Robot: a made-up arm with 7 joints.
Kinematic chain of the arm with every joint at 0, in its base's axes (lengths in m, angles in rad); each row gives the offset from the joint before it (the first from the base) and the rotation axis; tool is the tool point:
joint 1: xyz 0 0 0.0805 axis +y
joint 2: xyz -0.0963 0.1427 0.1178 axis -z
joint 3: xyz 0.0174 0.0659 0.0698 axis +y
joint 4: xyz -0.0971 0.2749 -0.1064 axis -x
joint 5: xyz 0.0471 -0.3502 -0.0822 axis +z
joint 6: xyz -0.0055 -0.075 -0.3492 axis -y
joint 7: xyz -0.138 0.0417 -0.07 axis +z
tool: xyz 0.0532 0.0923 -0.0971
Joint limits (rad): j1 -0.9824..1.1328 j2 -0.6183..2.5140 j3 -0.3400..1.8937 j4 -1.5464..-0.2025 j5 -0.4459..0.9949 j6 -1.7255..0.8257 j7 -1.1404..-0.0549
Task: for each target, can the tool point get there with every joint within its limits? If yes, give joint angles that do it. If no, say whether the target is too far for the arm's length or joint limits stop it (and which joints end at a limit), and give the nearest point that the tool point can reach.
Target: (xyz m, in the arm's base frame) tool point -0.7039 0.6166 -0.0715
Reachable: yes | joints 0.6323 -0.0813 0.3176 -0.8488 0.4095 -0.2998 -1.0490
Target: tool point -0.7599 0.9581 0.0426
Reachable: yes | joints -0.2616 -0.0733 1.4294 -1.3955 0.7942 -0.0087 -0.9901
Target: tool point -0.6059 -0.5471 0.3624
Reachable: no: joint limits stop it (at a limit: joint 2, joint 4, joint 5, joint 7) | nearest point -0.6014 -0.3030 0.3603 | short by 0.244 m
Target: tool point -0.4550 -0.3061 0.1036
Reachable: no: joint limits stop it (at a limit: joint 2, joint 4, joint 5, joint 7) | nearest point -0.4962 -0.2489 0.1057 | short by 0.071 m
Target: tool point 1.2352 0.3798 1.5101
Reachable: no: too far | nearest point 0.6799 0.2791 0.8674 | short by 0.855 m
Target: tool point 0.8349 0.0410 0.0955
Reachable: yes | joints -0.4339 1.8898 0.1637 -1.3274 -0.1496 0.0187 -0.3563
